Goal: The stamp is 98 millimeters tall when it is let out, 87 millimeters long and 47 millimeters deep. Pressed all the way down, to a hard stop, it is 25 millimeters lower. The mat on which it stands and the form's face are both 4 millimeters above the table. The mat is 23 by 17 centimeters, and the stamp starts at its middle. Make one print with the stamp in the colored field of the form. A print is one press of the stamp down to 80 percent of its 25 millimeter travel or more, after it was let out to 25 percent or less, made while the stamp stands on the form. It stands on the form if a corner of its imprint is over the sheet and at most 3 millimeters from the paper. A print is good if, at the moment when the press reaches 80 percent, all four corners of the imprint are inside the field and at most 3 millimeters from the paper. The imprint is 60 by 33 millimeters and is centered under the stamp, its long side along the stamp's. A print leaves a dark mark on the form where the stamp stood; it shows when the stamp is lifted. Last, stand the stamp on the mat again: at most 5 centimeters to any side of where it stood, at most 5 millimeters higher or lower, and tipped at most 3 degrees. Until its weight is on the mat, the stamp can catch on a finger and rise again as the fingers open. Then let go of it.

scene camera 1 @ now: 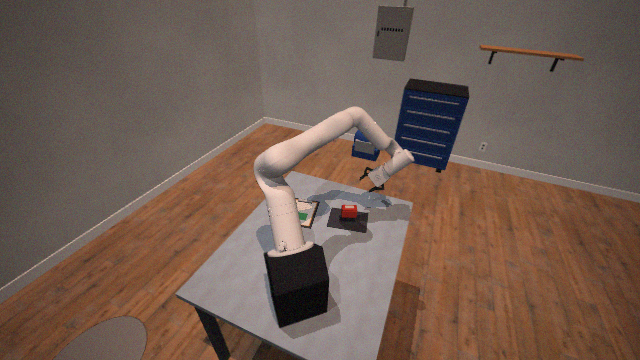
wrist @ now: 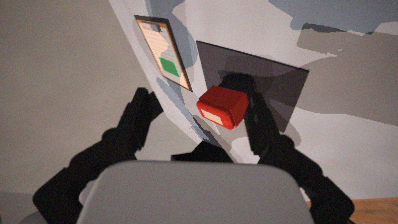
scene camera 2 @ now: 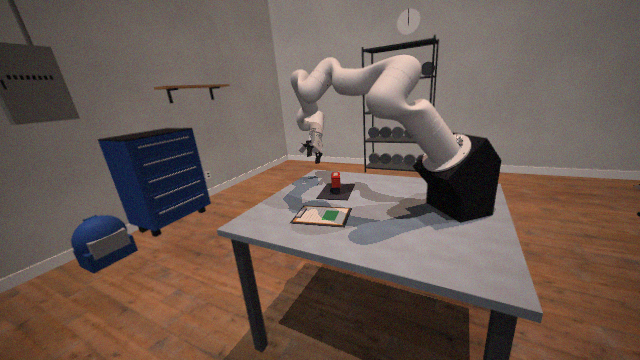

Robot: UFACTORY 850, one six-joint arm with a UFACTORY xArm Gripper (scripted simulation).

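Wrist view: the gripper (wrist: pixel 199 102), a red stamp (wrist: pixel 225 107), a clipboard (wrist: pixel 158 33). Scene camera 2: the clipboard (scene camera 2: pixel 309 215) again.
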